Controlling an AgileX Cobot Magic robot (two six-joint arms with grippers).
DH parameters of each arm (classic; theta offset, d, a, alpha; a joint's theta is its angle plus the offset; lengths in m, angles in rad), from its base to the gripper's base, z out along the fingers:
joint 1: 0 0.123 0 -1.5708
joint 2: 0.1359 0 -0.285 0
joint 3: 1.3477 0 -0.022 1.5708
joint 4: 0 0.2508 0 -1.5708
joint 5: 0 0 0.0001 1.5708
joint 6: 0 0.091 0 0
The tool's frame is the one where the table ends.
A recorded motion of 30 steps. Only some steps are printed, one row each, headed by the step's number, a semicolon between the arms.
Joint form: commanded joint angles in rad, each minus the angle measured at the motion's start. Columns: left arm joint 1, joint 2, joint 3, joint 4, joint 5, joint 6; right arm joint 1, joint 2, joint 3, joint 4, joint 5, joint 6.
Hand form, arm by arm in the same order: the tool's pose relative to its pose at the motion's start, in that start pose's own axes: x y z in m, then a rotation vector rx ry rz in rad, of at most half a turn. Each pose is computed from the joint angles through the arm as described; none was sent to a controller.
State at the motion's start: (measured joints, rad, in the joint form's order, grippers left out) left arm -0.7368 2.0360 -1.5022 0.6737 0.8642 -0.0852; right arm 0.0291 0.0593 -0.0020 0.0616 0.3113 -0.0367
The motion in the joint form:
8: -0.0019 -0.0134 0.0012 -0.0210 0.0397 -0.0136; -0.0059 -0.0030 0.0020 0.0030 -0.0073 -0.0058
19: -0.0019 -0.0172 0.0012 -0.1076 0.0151 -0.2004; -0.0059 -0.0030 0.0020 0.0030 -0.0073 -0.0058
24: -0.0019 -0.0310 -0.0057 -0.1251 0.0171 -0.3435; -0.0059 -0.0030 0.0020 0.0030 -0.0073 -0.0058
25: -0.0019 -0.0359 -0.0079 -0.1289 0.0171 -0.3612; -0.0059 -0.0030 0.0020 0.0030 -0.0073 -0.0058
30: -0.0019 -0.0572 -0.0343 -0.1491 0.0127 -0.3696; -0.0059 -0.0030 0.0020 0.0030 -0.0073 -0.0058
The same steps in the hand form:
8: 0.0035 0.0009 -0.0052 0.0090 0.0300 -0.0312; -0.0001 -0.0003 0.0000 0.0050 -0.0085 -0.0013
19: 0.0015 -0.0045 -0.0068 0.0754 0.0152 -0.2751; -0.0001 -0.0003 0.0000 0.0050 -0.0085 -0.0013
24: 0.0003 -0.0015 -0.0132 0.0841 0.0075 -0.4382; -0.0001 -0.0003 0.0000 0.0050 -0.0085 -0.0013
25: -0.0001 -0.0003 -0.0154 0.0860 0.0026 -0.4614; -0.0001 -0.0003 0.0000 0.0050 -0.0085 -0.0013
30: -0.0052 0.0076 -0.0281 0.0961 -0.0404 -0.5032; -0.0001 -0.0003 0.0000 0.0050 -0.0085 -0.0013

